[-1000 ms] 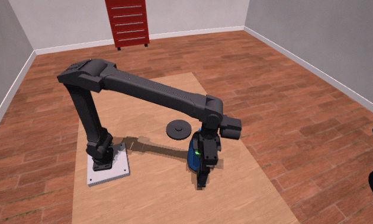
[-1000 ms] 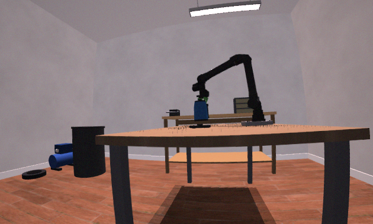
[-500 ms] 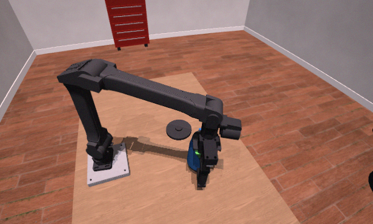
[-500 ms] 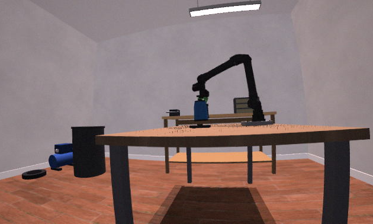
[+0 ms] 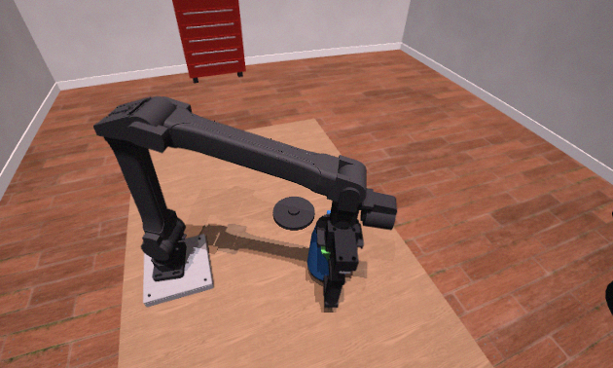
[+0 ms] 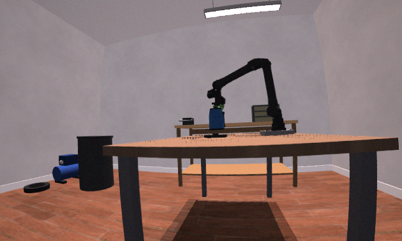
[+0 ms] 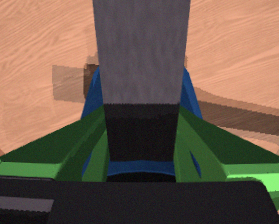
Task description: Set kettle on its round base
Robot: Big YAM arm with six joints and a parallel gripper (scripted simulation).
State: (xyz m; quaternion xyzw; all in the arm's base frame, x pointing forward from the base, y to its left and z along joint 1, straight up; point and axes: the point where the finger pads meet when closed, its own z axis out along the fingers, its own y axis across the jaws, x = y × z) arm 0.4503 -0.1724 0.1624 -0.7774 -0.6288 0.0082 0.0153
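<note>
My gripper is now 5 cm above the blue kettle, 3 cm to the right of it and 1 cm short of it. Also, from my hand: round dark base: 32 cm to the left, 18 cm below, 4 cm behind.
</note>
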